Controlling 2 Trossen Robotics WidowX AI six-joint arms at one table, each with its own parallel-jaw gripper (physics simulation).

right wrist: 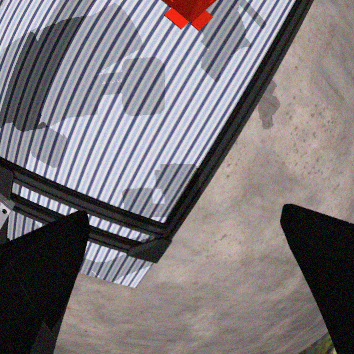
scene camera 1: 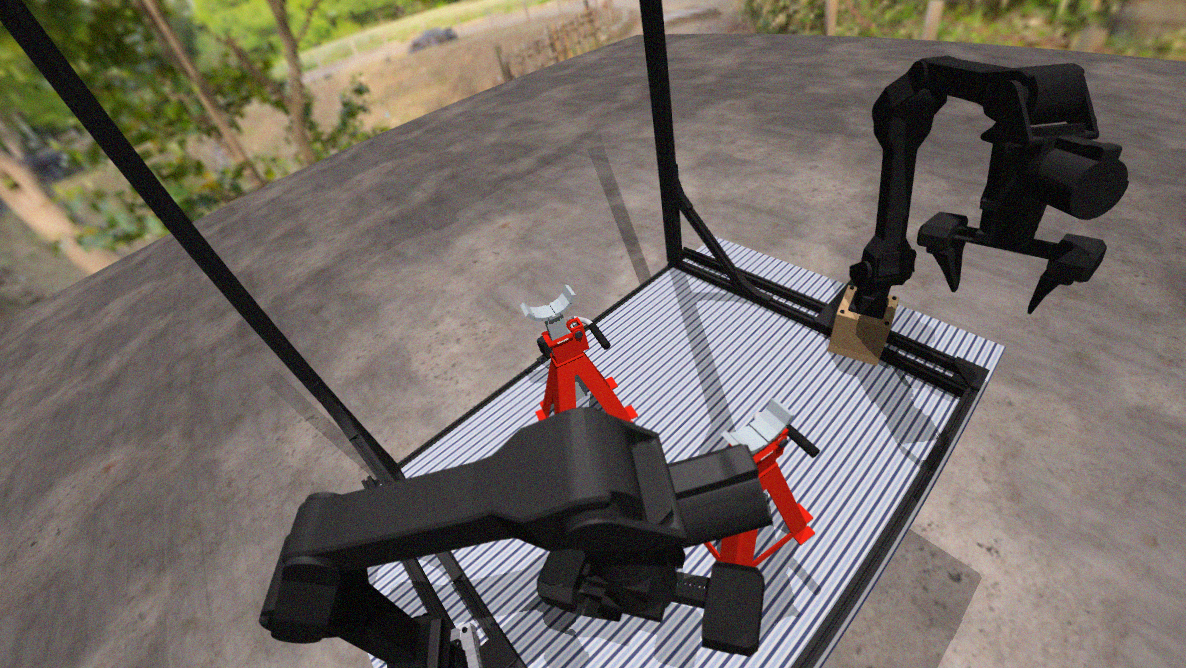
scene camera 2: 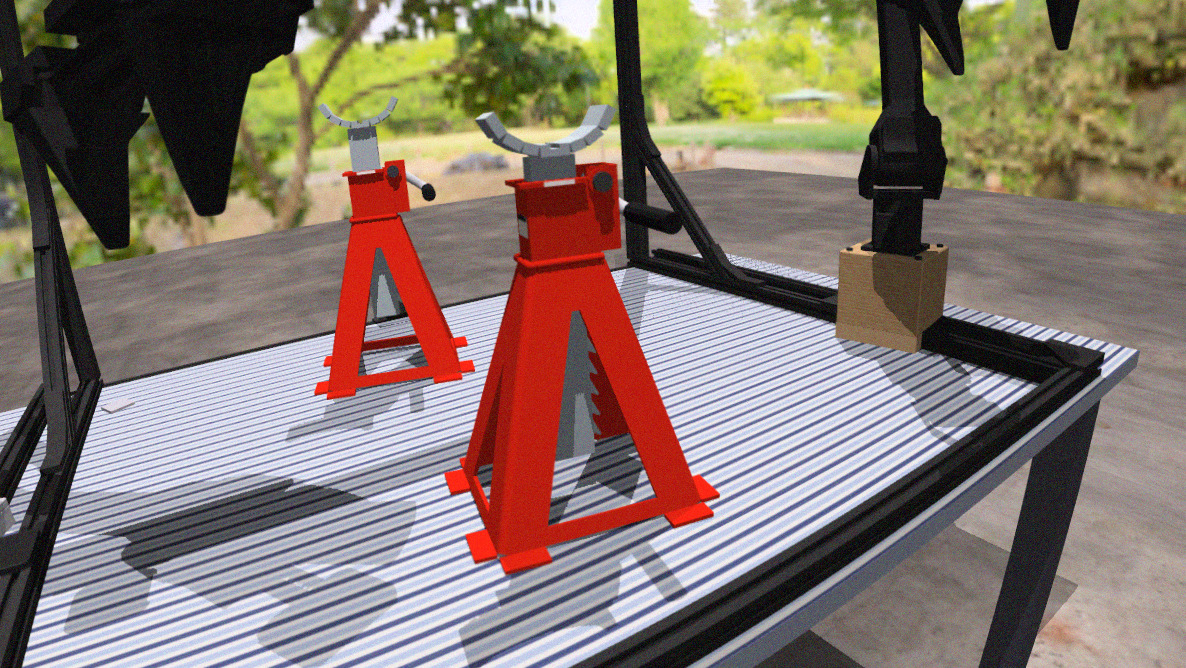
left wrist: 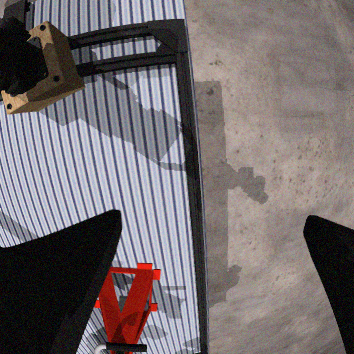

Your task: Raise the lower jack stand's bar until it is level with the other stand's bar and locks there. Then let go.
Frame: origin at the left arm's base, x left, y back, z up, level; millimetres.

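Seen in the pictures: left gripper, between the fingertips: (scene camera 1: 990, 301) (scene camera 2: 1007, 63) (left wrist: 218, 224); right gripper, between the fingertips: (right wrist: 187, 219) (scene camera 1: 663, 627) (scene camera 2: 159, 233); left arm's base, origin of its link: (scene camera 1: 868, 305) (scene camera 2: 895, 248) (left wrist: 23, 66).
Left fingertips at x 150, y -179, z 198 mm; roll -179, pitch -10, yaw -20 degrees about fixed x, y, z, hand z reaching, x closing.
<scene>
Offsets run from my left fingertips to a thing's top centre. "spot": to the spot under its first point. Level surfaces: height alone.
The lower jack stand (scene camera 1: 784, 499) (scene camera 2: 560, 228) (left wrist: 136, 295) (right wrist: 176, 18) is red and stands upright near the front. Its grey bar {spot: dx -202, dy -302, dz -65 mm} (scene camera 2: 548, 167) barely rises out of the collar, under a curved saddle {spot: dx -208, dy -290, dz -51 mm} (scene camera 1: 759, 430). Its black-gripped handle {spot: dx -162, dy -248, dz -97 mm} (scene camera 1: 802, 440) (scene camera 2: 653, 218) (left wrist: 131, 347) sticks out at the right. The other red stand (scene camera 1: 567, 380) (scene camera 2: 375, 195) is farther back, with more of its bar {spot: dx -561, dy -250, dz -50 mm} (scene camera 2: 363, 149) showing. My left gripper (scene camera 1: 992, 300) (scene camera 2: 1010, 60) (left wrist: 218, 224) is open, high at the right. My right gripper (scene camera 2: 161, 230) (right wrist: 187, 219) is open, left of the lower stand; its fingertips are hidden in scene camera 1.
The striped table top {dz -303 mm} (scene camera 1: 647, 365) (scene camera 2: 788, 390) is edged by a black frame (scene camera 1: 896, 518) (scene camera 2: 829, 506). Black posts (scene camera 1: 661, 132) (scene camera 2: 628, 124) rise at the back. A wooden block (scene camera 1: 853, 336) (scene camera 2: 858, 298) bears the left arm. The right arm (scene camera 1: 531, 489) covers part of the lower stand in scene camera 1.
</scene>
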